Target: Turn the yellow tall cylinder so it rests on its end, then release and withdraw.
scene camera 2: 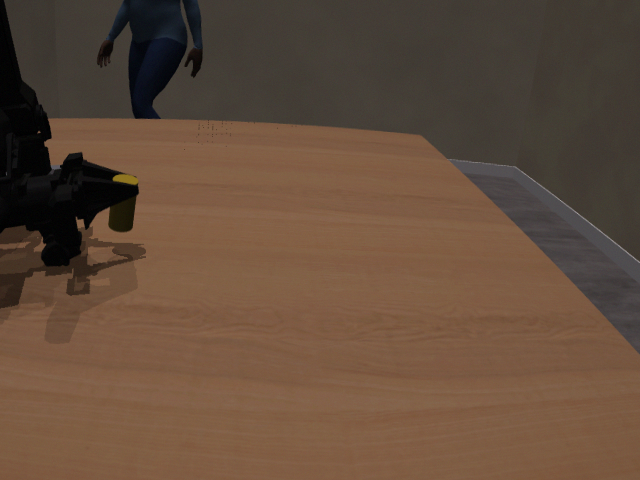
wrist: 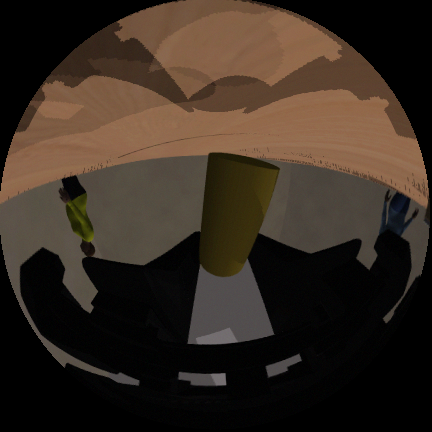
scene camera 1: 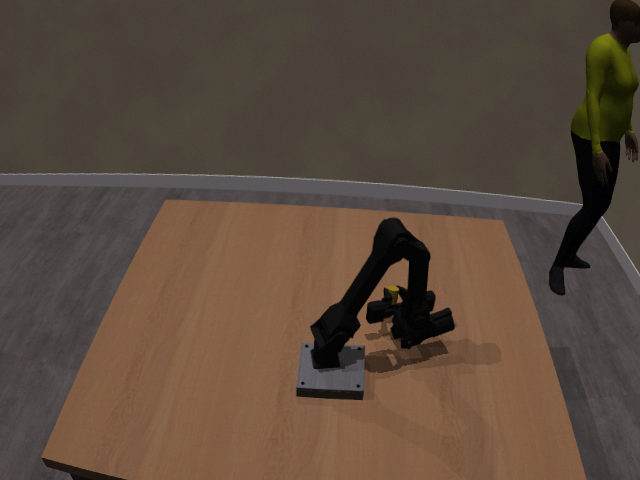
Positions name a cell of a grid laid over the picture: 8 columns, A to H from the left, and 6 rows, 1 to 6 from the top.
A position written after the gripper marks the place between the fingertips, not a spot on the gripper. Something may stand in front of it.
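The gripper (scene camera 2: B3), visible too in the wrist view (wrist: E4) and scene camera 1 (scene camera 1: E4). Yellow tall cylinder (wrist: E3).
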